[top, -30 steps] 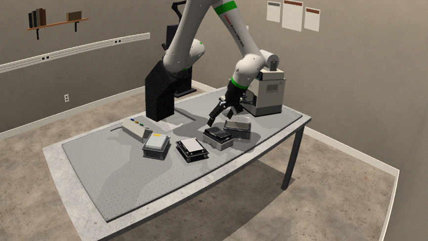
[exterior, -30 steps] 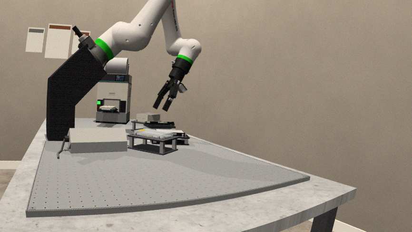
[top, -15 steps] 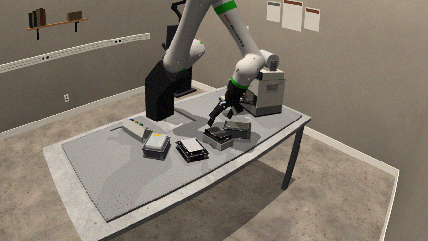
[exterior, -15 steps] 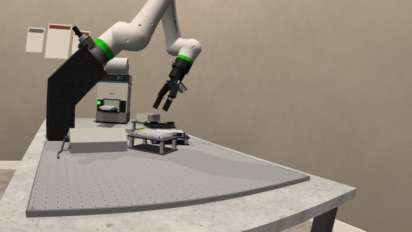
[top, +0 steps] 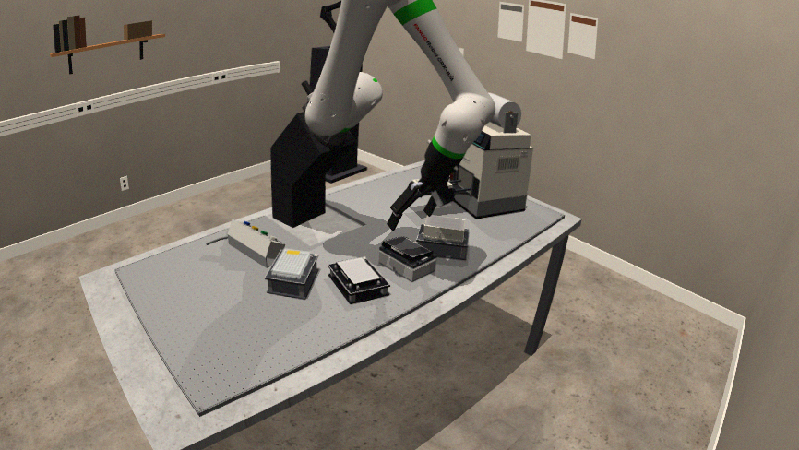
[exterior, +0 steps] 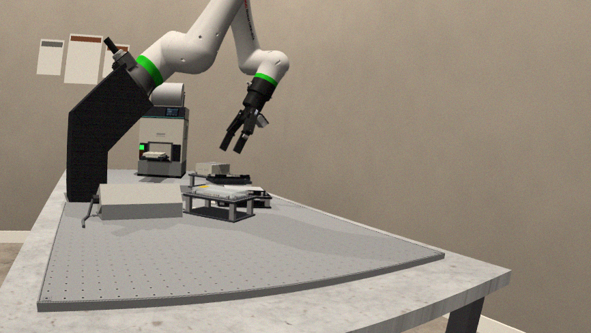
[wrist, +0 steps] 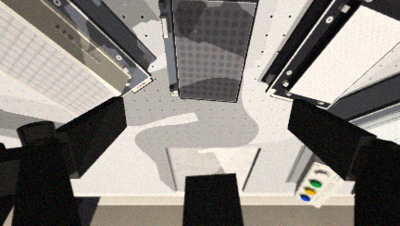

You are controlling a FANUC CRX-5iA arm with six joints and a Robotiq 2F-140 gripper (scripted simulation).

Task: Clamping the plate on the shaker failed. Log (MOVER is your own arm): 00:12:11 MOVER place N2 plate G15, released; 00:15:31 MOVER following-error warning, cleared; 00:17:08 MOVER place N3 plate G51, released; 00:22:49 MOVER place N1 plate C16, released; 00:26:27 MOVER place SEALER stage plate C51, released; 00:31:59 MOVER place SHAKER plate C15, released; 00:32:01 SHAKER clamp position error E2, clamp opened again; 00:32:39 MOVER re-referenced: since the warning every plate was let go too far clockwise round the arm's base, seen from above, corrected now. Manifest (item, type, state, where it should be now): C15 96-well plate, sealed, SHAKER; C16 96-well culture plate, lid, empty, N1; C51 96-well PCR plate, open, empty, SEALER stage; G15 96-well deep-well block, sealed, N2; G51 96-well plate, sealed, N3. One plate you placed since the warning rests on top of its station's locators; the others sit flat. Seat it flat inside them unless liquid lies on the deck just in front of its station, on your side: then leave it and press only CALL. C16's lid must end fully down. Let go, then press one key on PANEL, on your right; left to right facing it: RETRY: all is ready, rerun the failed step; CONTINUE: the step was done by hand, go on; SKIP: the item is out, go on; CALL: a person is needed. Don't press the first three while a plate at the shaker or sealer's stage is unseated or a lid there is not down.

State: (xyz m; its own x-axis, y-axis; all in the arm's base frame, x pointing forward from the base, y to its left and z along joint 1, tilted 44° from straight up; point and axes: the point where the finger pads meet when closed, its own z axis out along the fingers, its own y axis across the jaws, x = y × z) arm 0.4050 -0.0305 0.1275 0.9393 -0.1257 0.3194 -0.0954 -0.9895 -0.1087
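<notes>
Now: the dark sealed plate 1 cm to the right of my hand and 10 cm below it. From my hand the other things lie so: grey retry key (33 cm behind, 25 cm to the right, 10 cm below); then lidded culture plate (18 cm behind, 30 cm to the right, 10 cm below).
</notes>
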